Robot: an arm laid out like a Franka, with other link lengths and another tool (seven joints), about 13 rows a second.
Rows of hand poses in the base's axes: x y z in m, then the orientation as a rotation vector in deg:
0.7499, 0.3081, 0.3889, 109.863, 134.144, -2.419
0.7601, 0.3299, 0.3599, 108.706, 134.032, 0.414
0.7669, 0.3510, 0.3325, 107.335, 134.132, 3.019
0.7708, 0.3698, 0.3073, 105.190, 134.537, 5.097
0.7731, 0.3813, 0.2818, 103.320, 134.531, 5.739
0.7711, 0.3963, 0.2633, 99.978, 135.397, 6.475
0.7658, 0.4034, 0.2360, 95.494, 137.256, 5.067
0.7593, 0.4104, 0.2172, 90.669, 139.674, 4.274
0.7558, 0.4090, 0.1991, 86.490, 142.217, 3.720
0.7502, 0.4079, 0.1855, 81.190, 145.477, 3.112
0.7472, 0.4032, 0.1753, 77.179, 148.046, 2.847
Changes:
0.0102, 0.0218, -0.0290, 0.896, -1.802, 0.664
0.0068, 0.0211, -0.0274, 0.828, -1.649, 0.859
0.0039, 0.0188, -0.0252, 0.402, -1.588, 1.368
0.0023, 0.0115, -0.0255, -0.419, -1.144, 0.987
-0.0020, 0.0150, -0.0185, -0.567, -1.287, 2.145
-0.0053, 0.0071, -0.0273, -1.758, -0.284, 3.052
-0.0065, 0.0070, -0.0188, -1.230, -0.145, 3.546
-0.0035, -0.0014, -0.0181, -0.736, 0.270, 3.272
-0.0056, -0.0011, -0.0136, -0.763, 0.502, 4.174
-0.0030, -0.0047, -0.0102, -0.350, 0.523, 3.205

